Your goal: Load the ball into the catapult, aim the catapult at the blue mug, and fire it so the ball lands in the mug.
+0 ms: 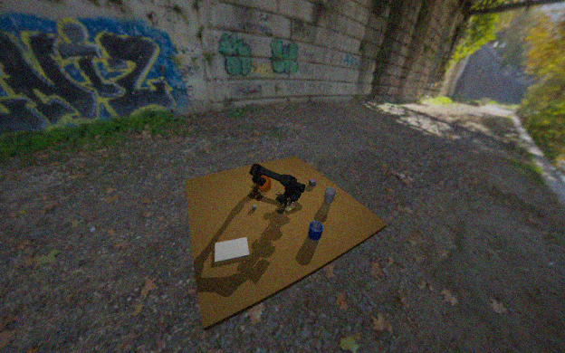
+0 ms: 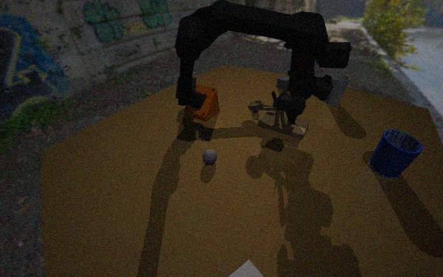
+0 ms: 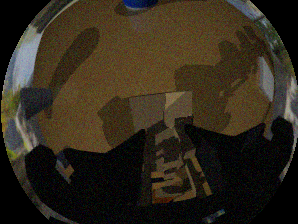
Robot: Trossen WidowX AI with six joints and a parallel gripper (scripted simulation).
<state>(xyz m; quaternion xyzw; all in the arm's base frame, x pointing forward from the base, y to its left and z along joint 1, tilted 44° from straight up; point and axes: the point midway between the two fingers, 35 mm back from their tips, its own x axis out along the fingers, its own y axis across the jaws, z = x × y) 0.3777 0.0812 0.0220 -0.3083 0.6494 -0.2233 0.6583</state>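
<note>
My gripper tip is now 19 cm past the purple ball, 9 cm to the right of it and 6 cm above it. The rest, counted from my gripper tip: wooden catapult (7 cm behind, 2 cm above, 1 cm to the left); blue mug (28 cm ahead, 5 cm below, 4 cm to the left); grey ball (22 cm to the right, 15 cm behind, 6 cm below).
</note>
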